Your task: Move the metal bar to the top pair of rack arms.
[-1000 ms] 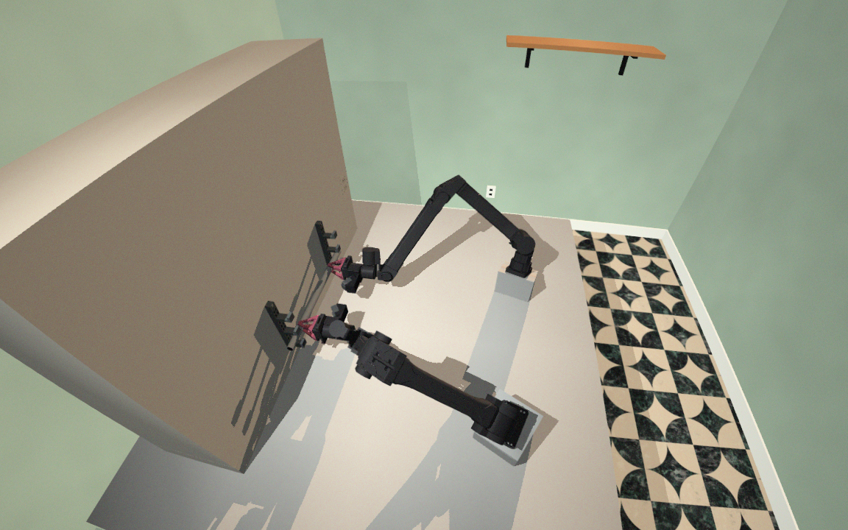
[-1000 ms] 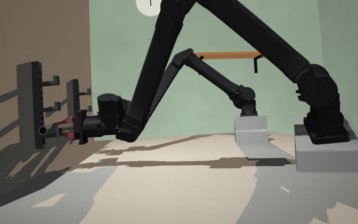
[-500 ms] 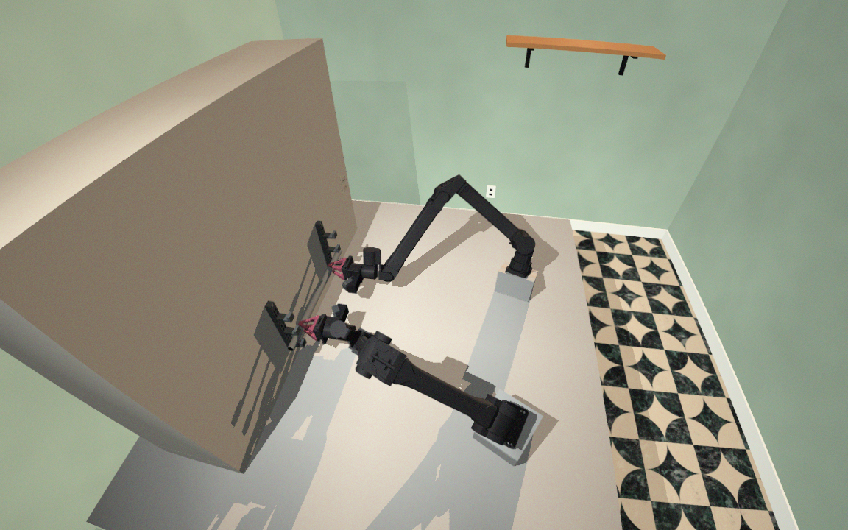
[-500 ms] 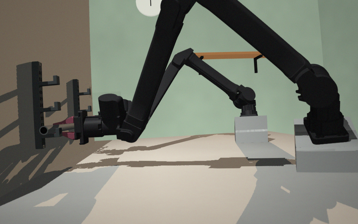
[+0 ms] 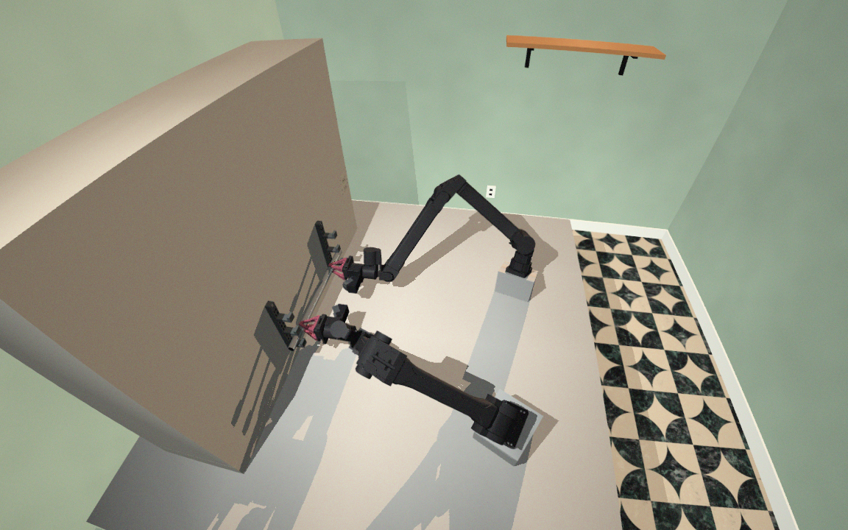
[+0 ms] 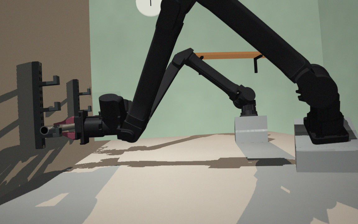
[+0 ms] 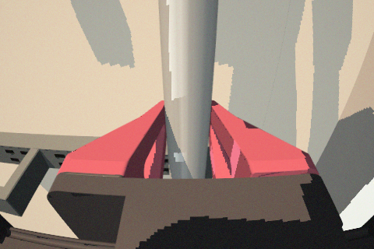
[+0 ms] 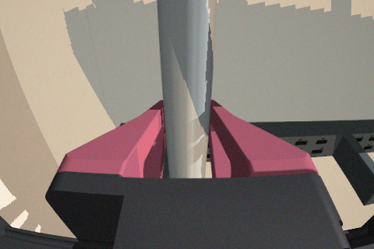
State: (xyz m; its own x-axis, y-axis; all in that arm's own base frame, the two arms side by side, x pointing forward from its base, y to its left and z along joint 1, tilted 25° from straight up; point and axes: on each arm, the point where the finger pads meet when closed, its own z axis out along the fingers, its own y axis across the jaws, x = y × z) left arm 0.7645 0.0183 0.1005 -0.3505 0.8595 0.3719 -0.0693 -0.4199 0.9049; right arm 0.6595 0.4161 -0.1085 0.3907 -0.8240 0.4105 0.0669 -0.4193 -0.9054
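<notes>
My left gripper is now 10 mm short of the grey metal bar and 150 mm to the left of it. Round my left hand: tall tan wall panel (200 mm ahead, 100 mm to the right, 320 mm above).
My right hand is 150 mm to the right of the grey metal bar and 10 mm past it. Round my right hand: tall tan wall panel (320 mm above, 190 mm to the left, 180 mm ahead).
</notes>
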